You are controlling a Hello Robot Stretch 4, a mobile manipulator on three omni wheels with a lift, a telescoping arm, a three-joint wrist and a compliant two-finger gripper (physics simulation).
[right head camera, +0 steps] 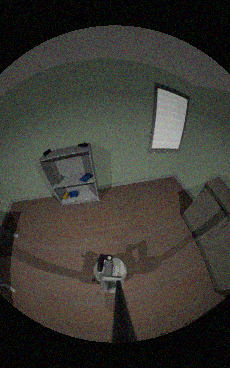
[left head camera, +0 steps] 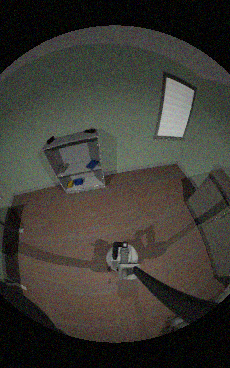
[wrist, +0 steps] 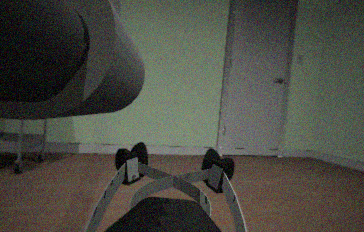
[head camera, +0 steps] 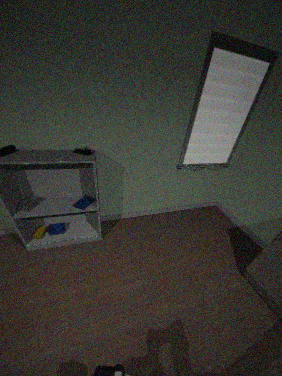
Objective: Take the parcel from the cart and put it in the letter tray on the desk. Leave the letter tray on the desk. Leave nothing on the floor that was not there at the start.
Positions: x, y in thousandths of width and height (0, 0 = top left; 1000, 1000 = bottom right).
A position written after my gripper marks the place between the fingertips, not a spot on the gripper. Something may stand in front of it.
I see my gripper (wrist: 482, 688) and a window (head camera: 832, 195).
The window is seen too in the right head camera view (right head camera: 741, 292) and in the left head camera view (left head camera: 772, 265).
